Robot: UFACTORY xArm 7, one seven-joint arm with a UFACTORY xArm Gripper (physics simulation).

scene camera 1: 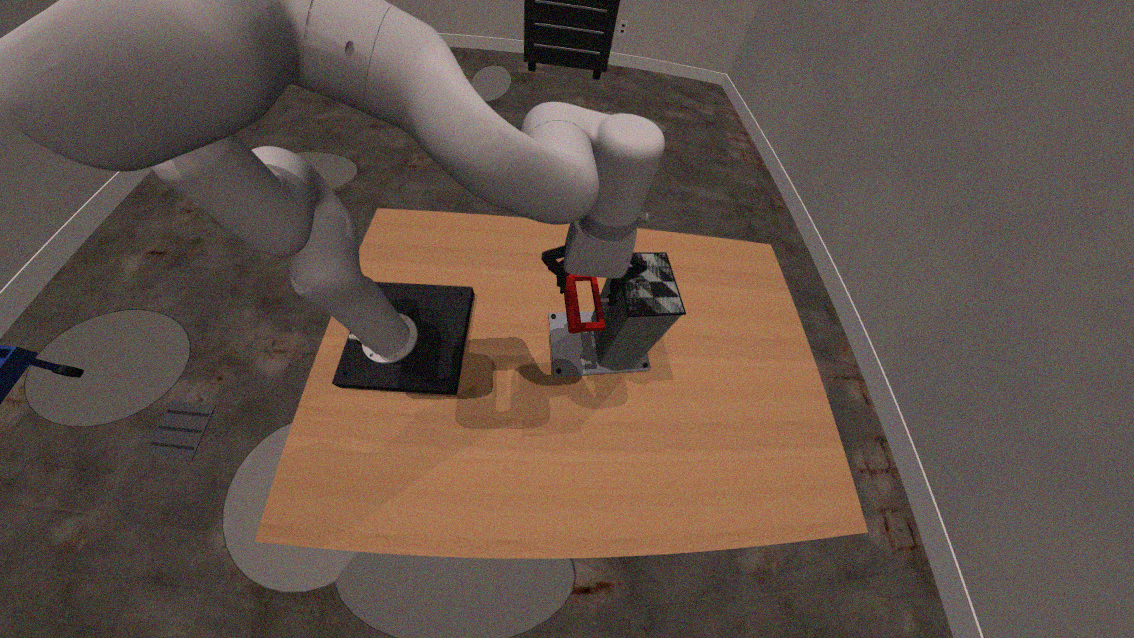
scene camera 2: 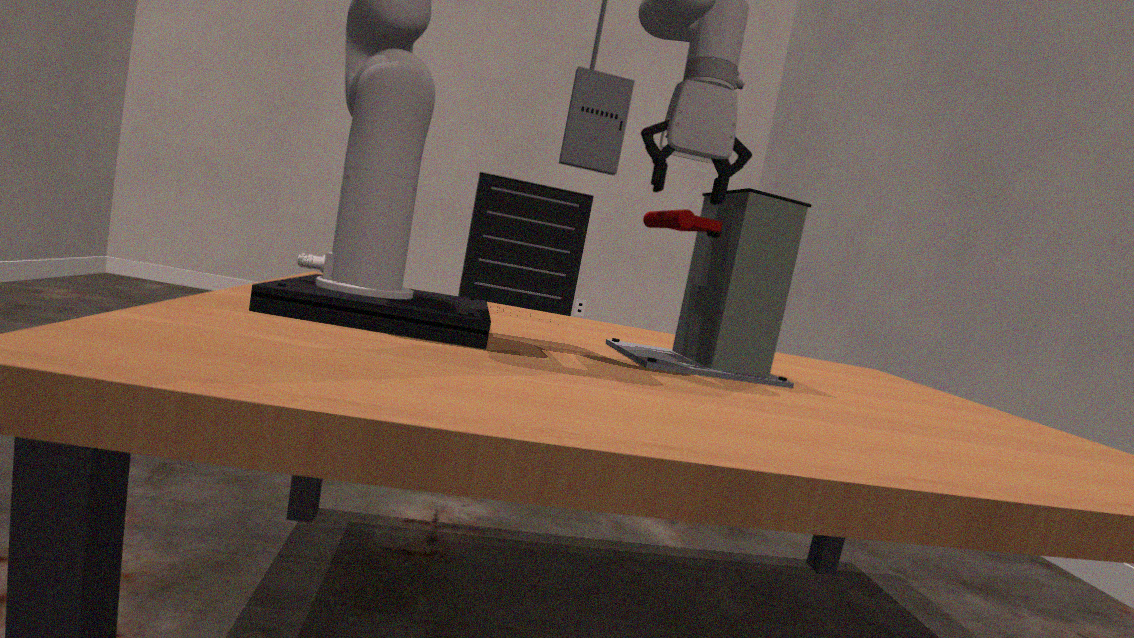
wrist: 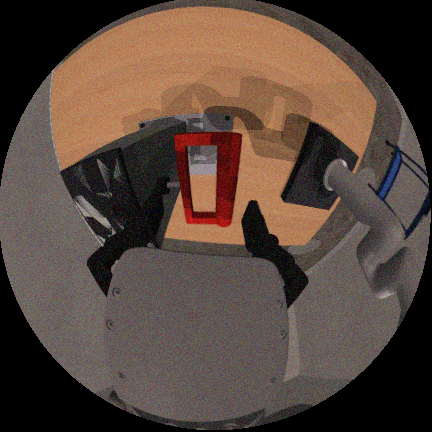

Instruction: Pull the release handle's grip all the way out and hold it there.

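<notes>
The release handle's red rectangular grip sticks out level from the side of a tall grey housing, near its top. A short grey rod shows between grip and housing in the wrist view. My gripper is open and empty and points down, its fingertips a little above the grip. In the wrist view one finger is on the housing side of the grip and the other on the outer side. The arm partly hides the gripper in scene camera 1.
The housing stands on a grey base plate on the wooden table. The housing's patterned top is close beside the housing-side finger. The arm's black base is on the outer side of the grip.
</notes>
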